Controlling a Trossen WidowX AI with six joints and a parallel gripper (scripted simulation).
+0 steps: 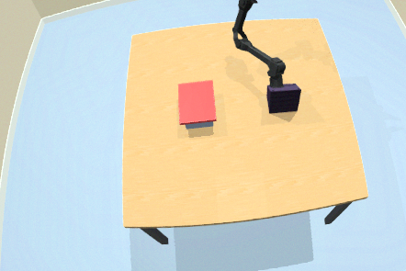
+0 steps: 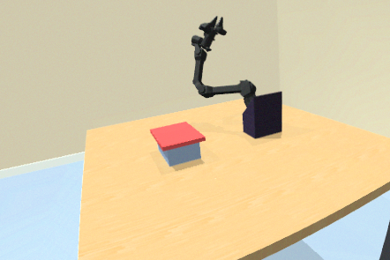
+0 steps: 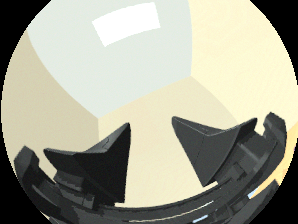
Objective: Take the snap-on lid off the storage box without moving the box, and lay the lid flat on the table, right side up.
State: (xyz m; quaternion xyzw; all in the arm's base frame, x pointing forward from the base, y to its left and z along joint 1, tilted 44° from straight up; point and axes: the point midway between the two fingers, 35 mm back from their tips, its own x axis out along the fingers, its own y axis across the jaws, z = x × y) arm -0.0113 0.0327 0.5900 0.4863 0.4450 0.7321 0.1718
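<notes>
My gripper tip is 49 cm short of the lid, 37 cm to the right of it and 52 cm above it. The rest, counted from my gripper tip: blue storage box: 49 cm ahead, 37 cm to the left, 56 cm below.
</notes>
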